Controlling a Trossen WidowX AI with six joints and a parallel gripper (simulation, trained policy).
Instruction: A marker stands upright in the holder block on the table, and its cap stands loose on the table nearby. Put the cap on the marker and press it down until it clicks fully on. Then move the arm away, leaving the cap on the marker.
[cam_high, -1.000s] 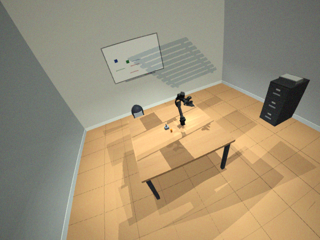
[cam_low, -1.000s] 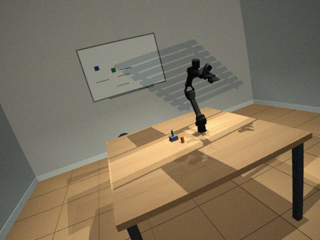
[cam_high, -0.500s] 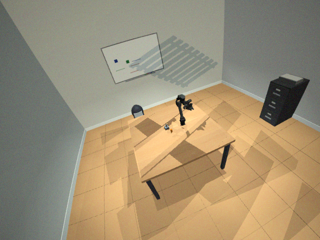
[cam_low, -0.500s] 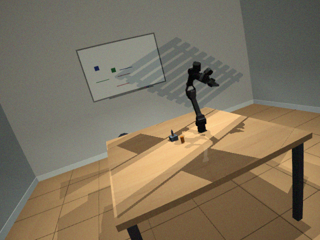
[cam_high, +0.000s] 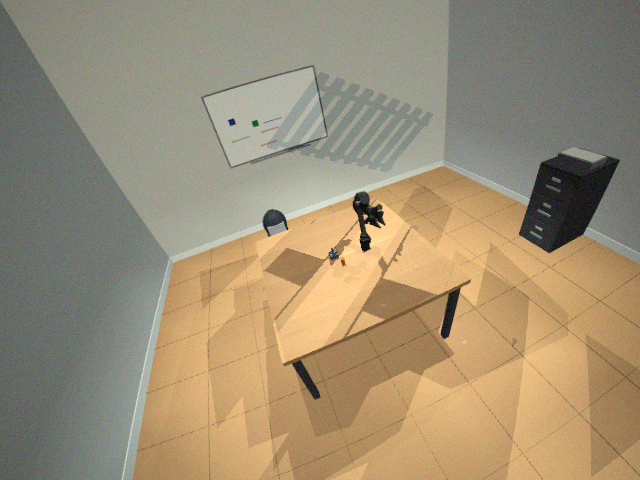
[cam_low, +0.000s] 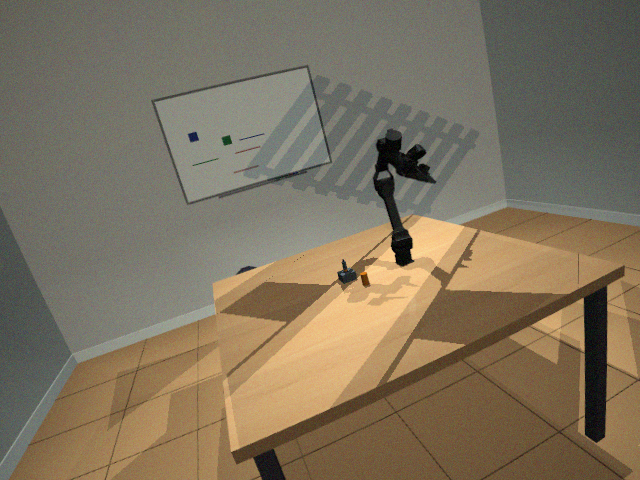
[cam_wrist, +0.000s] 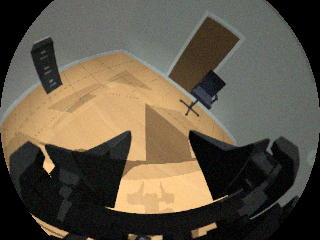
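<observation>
The orange cap is 25 cm ahead of my gripper tip, 21 cm to the right of it and 35 cm below it. Also, from my gripper tip: holder block: 28 cm ahead, 33 cm to the right, 36 cm below.
</observation>
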